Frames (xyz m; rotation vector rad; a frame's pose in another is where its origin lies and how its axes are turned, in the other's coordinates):
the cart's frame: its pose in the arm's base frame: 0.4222 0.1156 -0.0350 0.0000 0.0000 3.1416
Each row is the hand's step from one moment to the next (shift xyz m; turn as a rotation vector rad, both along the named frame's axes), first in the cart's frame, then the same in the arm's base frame.
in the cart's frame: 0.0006 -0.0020 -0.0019 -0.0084 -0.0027 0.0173
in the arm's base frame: -0.0006 0.0020 -0.0019 0.0084 0.0027 0.0173
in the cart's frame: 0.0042 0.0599 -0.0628 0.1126 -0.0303 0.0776
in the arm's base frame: -0.0042 -0.0599 -0.0628 -0.1126 0.0303 0.0776
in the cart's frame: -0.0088 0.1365 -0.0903 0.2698 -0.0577 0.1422
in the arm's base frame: 0.0088 -0.1365 -0.0903 -0.2698 0.0577 0.1422
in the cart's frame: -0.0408 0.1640 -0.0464 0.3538 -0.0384 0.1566
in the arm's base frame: 0.0408 -0.1640 -0.0464 -0.3538 0.0384 0.1566
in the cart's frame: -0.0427 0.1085 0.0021 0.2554 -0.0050 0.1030
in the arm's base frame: 0.0427 -0.1085 0.0021 -0.2554 0.0050 0.1030
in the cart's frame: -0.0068 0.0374 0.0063 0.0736 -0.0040 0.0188
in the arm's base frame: 0.0068 -0.0374 0.0063 -0.0736 0.0040 0.0188
